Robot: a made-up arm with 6 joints.
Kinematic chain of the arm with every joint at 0, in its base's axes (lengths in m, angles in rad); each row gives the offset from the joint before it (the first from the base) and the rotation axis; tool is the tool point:
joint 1: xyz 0 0 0.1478 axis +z
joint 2: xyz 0 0 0 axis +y
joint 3: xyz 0 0 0.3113 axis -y
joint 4: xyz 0 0 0 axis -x
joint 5: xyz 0.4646 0 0 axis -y
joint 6: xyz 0 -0.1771 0 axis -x
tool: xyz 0 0 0
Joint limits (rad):
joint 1: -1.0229..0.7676
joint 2: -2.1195..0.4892
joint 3: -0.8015..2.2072
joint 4: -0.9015..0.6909
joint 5: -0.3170..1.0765
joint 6: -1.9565..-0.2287
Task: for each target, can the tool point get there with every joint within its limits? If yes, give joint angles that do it. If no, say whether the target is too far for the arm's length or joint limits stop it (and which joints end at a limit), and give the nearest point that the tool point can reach.
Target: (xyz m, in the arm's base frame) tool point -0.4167 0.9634 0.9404
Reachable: no: too far | nearest point -0.4236 0.4832 0.6306 | short by 0.571 m
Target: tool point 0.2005 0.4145 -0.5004
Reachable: no: joint limits stop it (at a limit: joint 1, joint 2, joint 3, joint 4) | nearest point -0.2914 0.2156 -0.4875 | short by 0.531 m
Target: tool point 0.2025 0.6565 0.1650
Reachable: no: joint limits stop it (at a limit: joint 1, joint 2, joint 4) | nearest point 0.4853 0.3156 0.1838 | short by 0.443 m
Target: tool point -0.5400 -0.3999 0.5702
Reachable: yes | joints 0.3755 -0.8918 1.6703 0.1867 0.9193 -1.7134
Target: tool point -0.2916 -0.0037 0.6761
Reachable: yes | joints -0.5313 -1.3838 0.2646 -0.5503 0.5079 -0.7782
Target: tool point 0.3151 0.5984 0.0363
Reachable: no: joint limits stop it (at a limit: joint 1, joint 2, joint 4) | nearest point 0.4569 0.2882 0.1246 | short by 0.352 m
